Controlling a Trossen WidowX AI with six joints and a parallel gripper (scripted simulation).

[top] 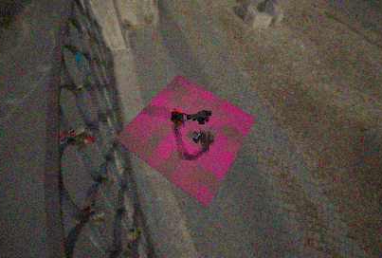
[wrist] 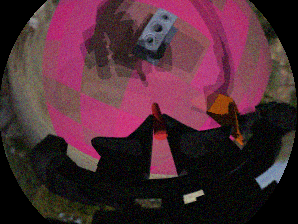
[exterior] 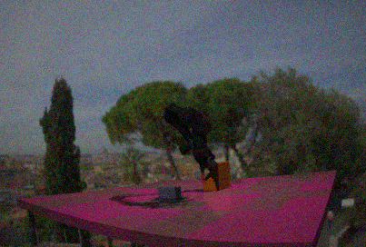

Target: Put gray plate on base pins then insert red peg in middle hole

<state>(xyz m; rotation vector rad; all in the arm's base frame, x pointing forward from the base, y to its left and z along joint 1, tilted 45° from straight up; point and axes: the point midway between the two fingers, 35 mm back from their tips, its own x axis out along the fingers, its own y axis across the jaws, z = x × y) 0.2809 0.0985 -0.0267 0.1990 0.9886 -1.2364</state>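
My gripper tip is now 14 cm to the left of the gray plate, 7 cm above it and 6 cm short of it. From my gripper tip the other things lie so: red peg: right at my gripper tip.
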